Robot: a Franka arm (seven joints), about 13 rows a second.
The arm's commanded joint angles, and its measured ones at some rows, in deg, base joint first. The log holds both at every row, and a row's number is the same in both.
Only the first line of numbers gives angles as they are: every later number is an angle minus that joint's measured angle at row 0.
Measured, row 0:
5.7 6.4 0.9 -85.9 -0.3 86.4 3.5
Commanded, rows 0 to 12:
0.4 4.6 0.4 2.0 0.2 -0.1 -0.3
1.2 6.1 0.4 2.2 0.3 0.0 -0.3
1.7 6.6 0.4 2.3 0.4 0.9 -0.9
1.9 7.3 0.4 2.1 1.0 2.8 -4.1
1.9 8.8 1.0 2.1 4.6 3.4 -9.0
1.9 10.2 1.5 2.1 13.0 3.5 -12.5
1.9 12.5 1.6 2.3 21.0 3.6 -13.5
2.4 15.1 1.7 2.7 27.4 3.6 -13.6
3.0 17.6 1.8 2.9 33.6 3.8 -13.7
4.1 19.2 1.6 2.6 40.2 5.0 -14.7
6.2 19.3 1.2 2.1 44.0 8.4 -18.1
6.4 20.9 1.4 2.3 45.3 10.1 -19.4
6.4 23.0 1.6 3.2 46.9 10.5 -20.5
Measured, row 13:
6.0 20.1 1.7 0.5 43.6 10.0 -18.1
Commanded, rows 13 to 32:
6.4 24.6 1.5 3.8 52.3 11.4 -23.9
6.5 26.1 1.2 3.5 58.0 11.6 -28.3
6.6 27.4 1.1 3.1 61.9 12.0 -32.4
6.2 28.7 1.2 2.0 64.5 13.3 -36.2
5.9 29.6 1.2 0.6 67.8 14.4 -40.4
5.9 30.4 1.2 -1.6 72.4 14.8 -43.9
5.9 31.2 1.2 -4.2 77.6 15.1 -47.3
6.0 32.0 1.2 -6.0 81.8 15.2 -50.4
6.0 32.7 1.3 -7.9 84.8 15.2 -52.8
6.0 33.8 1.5 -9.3 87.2 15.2 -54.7
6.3 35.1 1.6 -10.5 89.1 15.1 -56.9
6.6 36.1 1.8 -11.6 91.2 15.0 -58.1
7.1 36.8 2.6 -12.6 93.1 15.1 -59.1
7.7 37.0 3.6 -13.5 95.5 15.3 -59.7
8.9 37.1 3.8 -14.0 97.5 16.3 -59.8
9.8 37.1 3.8 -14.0 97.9 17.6 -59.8
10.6 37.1 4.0 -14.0 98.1 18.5 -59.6
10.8 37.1 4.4 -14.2 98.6 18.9 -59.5
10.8 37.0 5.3 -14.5 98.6 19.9 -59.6
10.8 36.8 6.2 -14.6 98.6 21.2 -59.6
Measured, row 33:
11.0 38.2 4.7 -13.0 97.5 19.1 -58.9
